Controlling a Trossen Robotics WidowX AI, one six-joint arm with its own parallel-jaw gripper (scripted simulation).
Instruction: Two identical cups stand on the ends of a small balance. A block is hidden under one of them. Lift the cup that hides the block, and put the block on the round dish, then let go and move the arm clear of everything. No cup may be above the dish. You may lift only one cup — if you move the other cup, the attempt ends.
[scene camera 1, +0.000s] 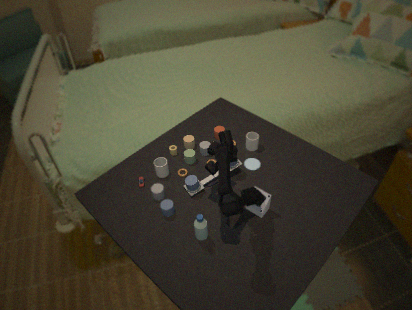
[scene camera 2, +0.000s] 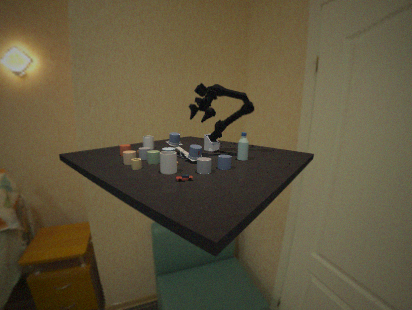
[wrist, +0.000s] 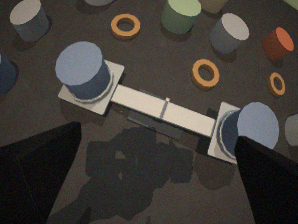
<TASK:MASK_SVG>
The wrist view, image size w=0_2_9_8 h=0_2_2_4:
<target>my gripper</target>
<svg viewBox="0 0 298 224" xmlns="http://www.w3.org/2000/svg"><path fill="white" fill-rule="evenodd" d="M239 136L237 143L235 143L234 156L237 159L239 175L241 175L247 197L249 197L247 200L249 200L255 224L298 224L298 163L295 163L289 157L279 155L278 152L257 143L255 140L251 140L250 137ZM78 121L72 121L72 123L61 125L61 127L49 129L47 132L37 133L37 135L28 137L28 139L0 147L0 224L45 224L48 221L47 218L51 214L52 206L55 205L53 202L56 202L57 194L60 193L59 190L61 190L65 177L67 177L69 169L72 167L74 156L76 156L78 151L78 145L81 143L81 125Z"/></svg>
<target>orange cup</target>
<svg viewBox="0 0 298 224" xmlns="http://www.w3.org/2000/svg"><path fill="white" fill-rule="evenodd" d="M279 27L275 28L275 31L273 30L271 34L262 40L263 51L271 60L275 61L281 59L286 53L293 51L294 48L293 39L283 28Z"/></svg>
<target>grey cup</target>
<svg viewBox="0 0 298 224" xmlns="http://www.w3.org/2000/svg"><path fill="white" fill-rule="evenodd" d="M225 14L221 16L216 26L209 32L209 40L218 52L231 53L243 43L243 40L249 39L247 37L249 36L249 28L247 28L246 23L242 22L239 16Z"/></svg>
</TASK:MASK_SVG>
